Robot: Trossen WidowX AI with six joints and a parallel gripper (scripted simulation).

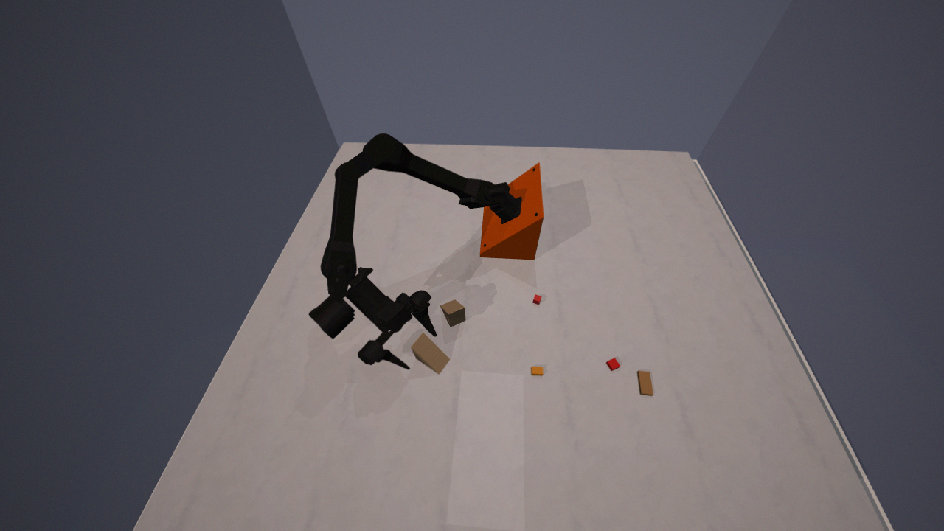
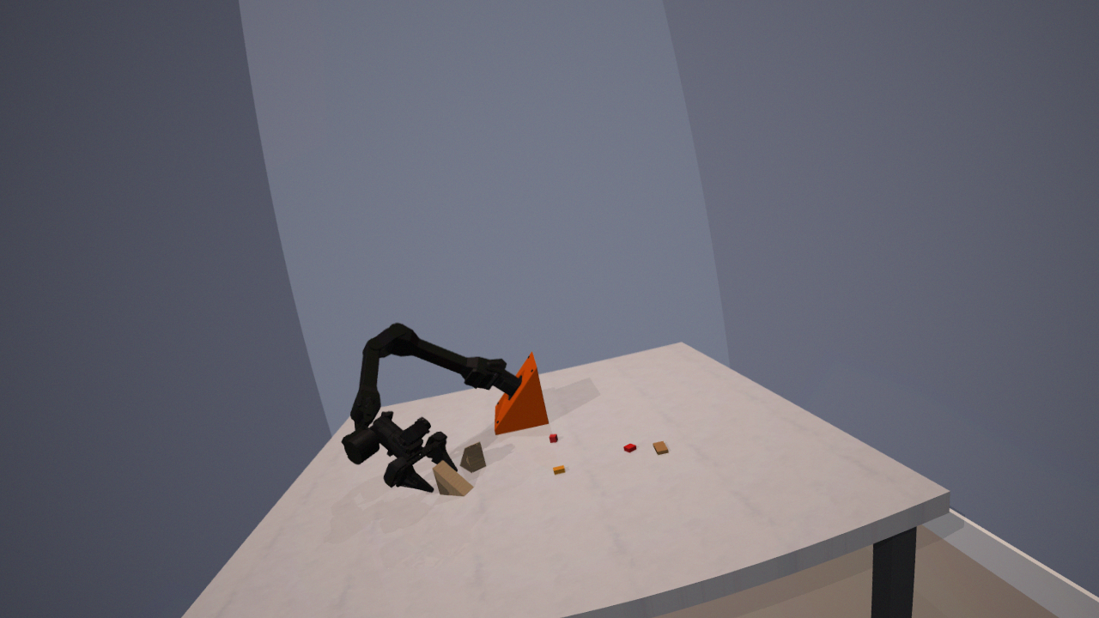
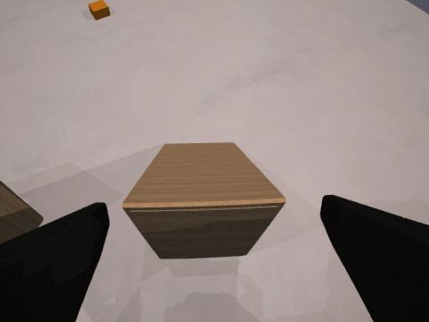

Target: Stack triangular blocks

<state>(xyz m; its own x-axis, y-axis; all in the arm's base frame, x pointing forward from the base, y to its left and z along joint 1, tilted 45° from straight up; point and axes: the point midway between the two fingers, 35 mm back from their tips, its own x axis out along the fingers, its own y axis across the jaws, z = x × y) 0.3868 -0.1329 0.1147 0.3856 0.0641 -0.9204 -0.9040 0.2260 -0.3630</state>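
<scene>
Now: gripper tip 1 cm to the right of the triangular block and 1 cm above it. The rest, counted from my gripper tip: small orange piece (1 cm behind, 25 cm to the left, 2 cm below); flat tan piece (2 cm behind, 48 cm to the left, 2 cm below).
</scene>
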